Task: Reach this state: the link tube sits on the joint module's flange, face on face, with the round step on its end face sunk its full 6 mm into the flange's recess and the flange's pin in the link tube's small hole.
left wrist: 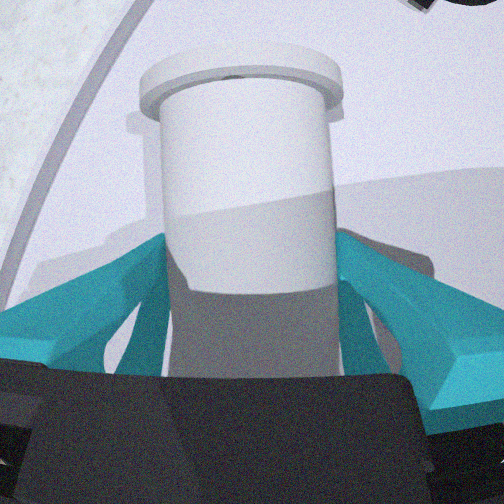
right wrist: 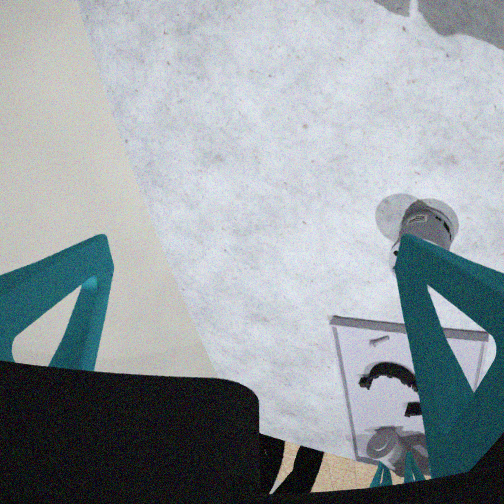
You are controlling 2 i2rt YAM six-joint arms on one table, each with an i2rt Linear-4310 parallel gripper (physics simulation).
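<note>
In the left wrist view the white link tube lies on the pale tray, with its wider end collar pointing away from me. My left gripper has its teal fingers pressed against both sides of the tube's near end, shut on it. In the right wrist view the grey joint module stands upright on the speckled mat, just beyond my right fingertip. My right gripper is open and empty, well above the mat. The tray shows small there, with the tube and left fingers at its near end.
The tray's grey rim curves along the left. Dark shapes mark the tray's surface. A dark part sits at the top edge. A beige floor lies beyond the mat's left edge.
</note>
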